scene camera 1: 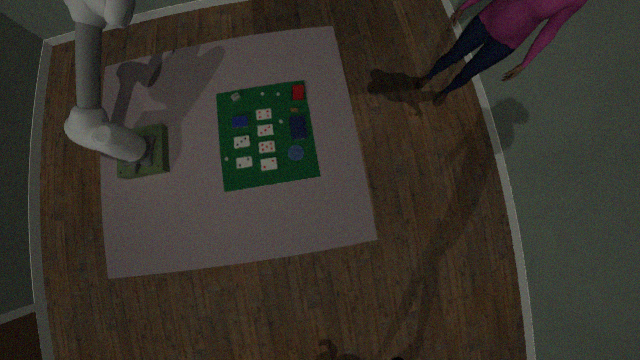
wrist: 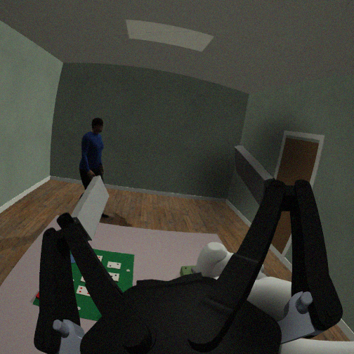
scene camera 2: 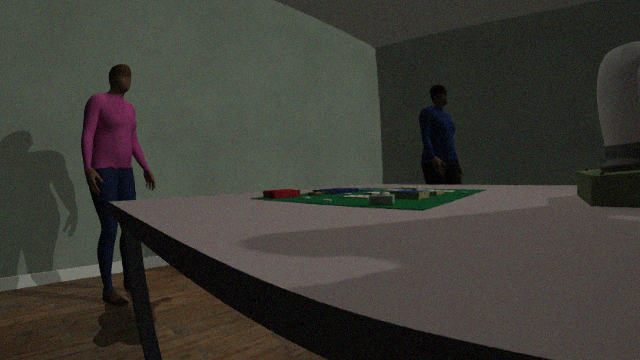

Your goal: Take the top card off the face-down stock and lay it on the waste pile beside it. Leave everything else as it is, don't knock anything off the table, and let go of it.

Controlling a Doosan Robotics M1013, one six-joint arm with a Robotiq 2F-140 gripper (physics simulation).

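Seen in the pictures: arm's base at its link origin: (scene camera 1: 139,151).
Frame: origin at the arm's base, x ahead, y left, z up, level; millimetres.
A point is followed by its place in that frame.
Observation:
The face-down stock is a blue-backed pile (scene camera 1: 240,121) (scene camera 2: 411,194) on the green mat (scene camera 1: 231,181) @[x 537, y -162, z -71 mm] (scene camera 2: 417,205) @[x 446, y 322, z -72 mm] (wrist: 128,270). A face-up white pile (scene camera 1: 241,142) @[x 586, y 58, z -60 mm] with dark pips lies beside it and looks like the waste pile; its low pale side (scene camera 2: 436,193) @[x 538, y 88, z -66 mm] shows behind the stock in scene camera 2. My gripper (wrist: 167,172) is open and empty in the wrist view, its two pads wide apart and facing the room. It is away from the mat and does not show in either scene view. In the wrist view the arm parts hide some of the cards.
More face-up cards (scene camera 1: 265,130) @[x 718, y 131, z -67 mm] lie on the mat, with a red box (scene camera 1: 298,92) @[x 902, y 364, z -52 mm] (scene camera 2: 281,193) @[x 866, y 389, z -59 mm], dark blue item (scene camera 1: 298,127) @[x 906, y 147, z -59 mm], blue disc (scene camera 1: 295,153) @[x 892, y -3, z -68 mm] and grey block (scene camera 1: 235,97) @[x 531, y 333, z -50 mm] (scene camera 2: 381,200) @[x 516, y 357, z -62 mm]. The arm (scene camera 1: 89,65) @[x -51, y 319, z 344 mm] stands at the green base box (scene camera 1: 159,150) @[x 121, y 4, z -9 mm] (scene camera 2: 607,190) @[x 78, y 164, z -43 mm]. People stand beyond the table.

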